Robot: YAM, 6 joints.
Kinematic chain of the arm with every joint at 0, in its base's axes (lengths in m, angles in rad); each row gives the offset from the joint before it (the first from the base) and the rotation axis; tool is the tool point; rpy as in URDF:
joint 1: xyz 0 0 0.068 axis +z
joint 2: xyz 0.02 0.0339 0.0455 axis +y
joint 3: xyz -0.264 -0.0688 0 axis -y
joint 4: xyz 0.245 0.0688 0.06 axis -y
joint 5: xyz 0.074 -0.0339 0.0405 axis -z
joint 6: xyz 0.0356 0 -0.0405 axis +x
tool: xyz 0 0 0 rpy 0 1.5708 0
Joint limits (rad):
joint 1: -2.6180..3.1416
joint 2: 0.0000..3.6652
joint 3: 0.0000..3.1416
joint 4: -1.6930..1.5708
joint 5: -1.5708..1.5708
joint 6: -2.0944..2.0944
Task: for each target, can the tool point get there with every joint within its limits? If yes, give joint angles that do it. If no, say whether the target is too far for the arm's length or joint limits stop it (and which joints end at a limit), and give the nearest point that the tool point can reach.
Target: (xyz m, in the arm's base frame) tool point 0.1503 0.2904 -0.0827
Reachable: yes | joints 1.1100 2.7652 1.5205 -1.0692 0.1545 1.3874
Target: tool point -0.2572 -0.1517 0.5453
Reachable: yes | joints 0.5707 0.3811 1.7225 0.9438 -0.3235 0.0699
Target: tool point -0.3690 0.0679 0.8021
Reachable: no: too far | nearest point -0.3018 0.0555 0.6697 | short by 0.149 m
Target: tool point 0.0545 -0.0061 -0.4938
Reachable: no: joint limits stop it (at a limit: joint 2) | nearest point 0.1113 -0.0125 -0.3536 | short by 0.151 m
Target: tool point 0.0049 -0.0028 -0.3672
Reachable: no: joint limits stop it (at a limit: joint 2) | nearest point 0.0363 -0.0207 -0.3154 | short by 0.063 m
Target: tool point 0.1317 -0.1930 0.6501
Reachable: yes | joints 2.2369 0.9019 2.6928 -0.4355 -0.4558 -0.7283
